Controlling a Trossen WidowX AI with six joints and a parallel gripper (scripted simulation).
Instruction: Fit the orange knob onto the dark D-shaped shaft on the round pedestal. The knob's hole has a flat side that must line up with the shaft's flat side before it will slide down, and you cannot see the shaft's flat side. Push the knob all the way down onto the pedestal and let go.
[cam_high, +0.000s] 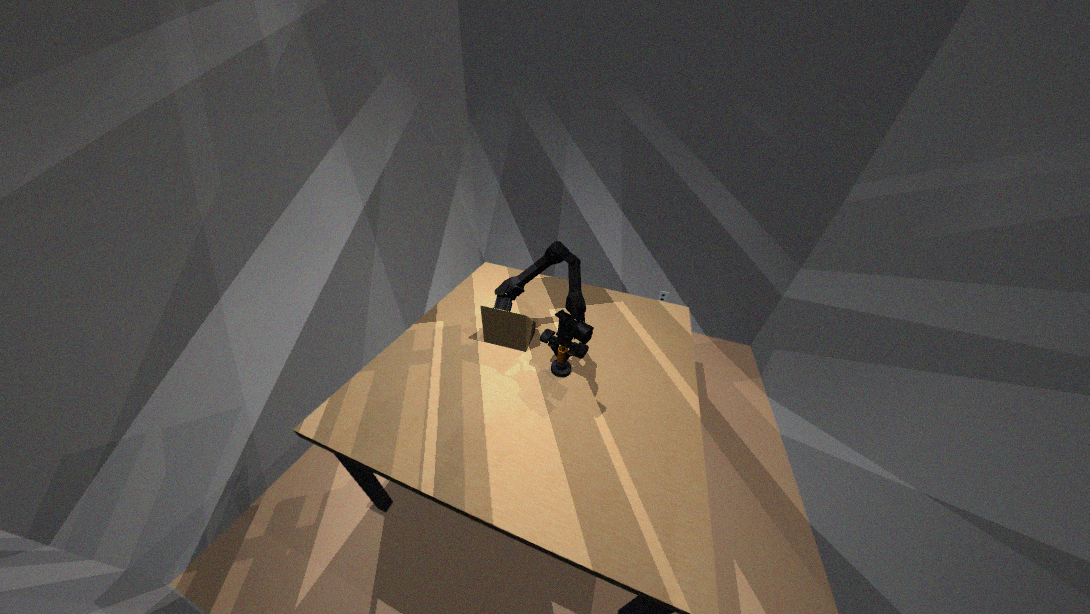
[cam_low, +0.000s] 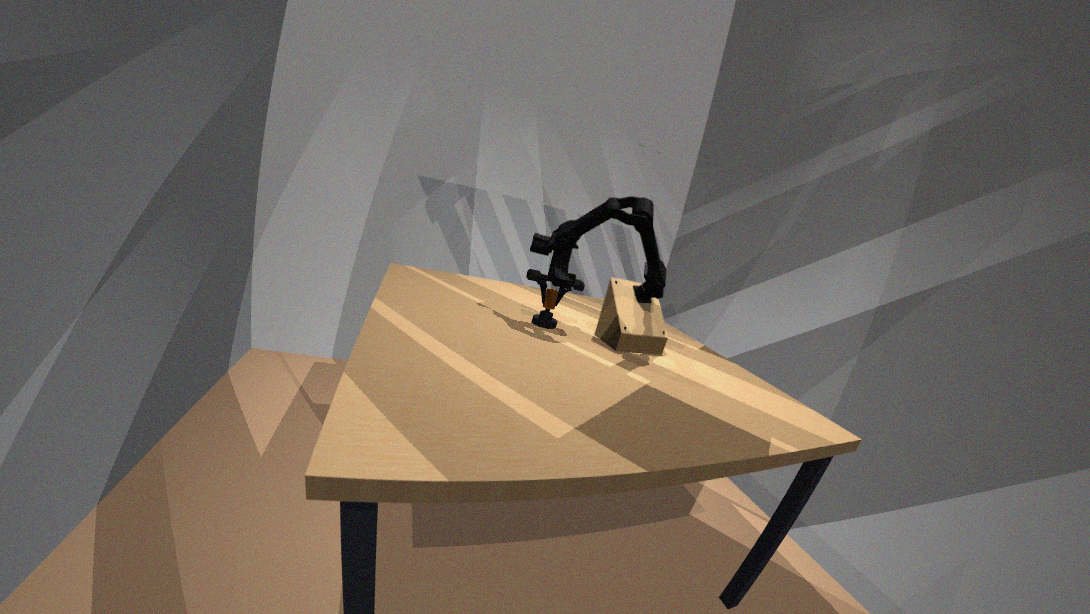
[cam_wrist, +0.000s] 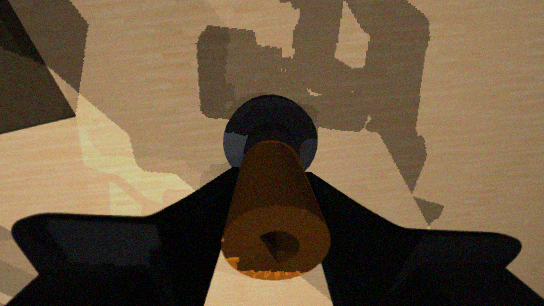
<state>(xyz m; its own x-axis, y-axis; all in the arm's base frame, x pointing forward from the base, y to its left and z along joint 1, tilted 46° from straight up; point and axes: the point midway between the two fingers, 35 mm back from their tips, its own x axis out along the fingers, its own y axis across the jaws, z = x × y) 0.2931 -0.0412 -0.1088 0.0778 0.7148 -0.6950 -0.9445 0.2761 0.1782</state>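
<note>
The orange knob lies 2 cm above my gripper tip. Round my gripper tip: dark round pedestal (4 cm below).
</note>
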